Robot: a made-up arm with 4 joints.
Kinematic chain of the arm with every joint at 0, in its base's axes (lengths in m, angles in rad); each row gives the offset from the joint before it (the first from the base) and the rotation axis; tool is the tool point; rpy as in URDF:
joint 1: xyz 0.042 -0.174 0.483 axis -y
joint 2: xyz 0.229 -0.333 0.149 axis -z
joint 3: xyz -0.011 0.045 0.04 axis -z
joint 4: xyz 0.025 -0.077 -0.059 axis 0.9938 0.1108 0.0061
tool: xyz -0.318 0.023 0.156 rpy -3.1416 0 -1.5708
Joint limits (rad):
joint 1: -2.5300..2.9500
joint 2: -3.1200..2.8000
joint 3: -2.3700..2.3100
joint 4: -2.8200..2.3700
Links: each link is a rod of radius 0.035 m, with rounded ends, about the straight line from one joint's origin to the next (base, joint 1, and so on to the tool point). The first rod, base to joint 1, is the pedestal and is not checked.
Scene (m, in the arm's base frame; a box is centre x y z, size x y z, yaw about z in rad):
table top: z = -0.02
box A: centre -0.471 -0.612 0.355 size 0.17 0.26 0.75 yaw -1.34
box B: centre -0.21 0.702 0.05 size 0.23 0.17 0.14 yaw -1
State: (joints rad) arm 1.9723 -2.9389 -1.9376 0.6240
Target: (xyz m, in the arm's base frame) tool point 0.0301 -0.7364 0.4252
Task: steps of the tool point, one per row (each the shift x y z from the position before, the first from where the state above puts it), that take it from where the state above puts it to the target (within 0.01 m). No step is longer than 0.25 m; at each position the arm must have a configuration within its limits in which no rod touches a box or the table.
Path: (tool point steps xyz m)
1: -0.0610 0.0554 0.1944
2: -0.0037 -0.0482 0.2044
3: 0.0561 -0.1293 0.1454
4: 0.0900 -0.1611 0.0436
5: -0.0828 -0.1236 -0.1175
6: -0.0145 -0.0829 -0.1628
7: 0.0609 -0.0295 -0.1529
8: 0.1089 0.0222 -0.0984
9: 0.1131 0.0617 -0.0284

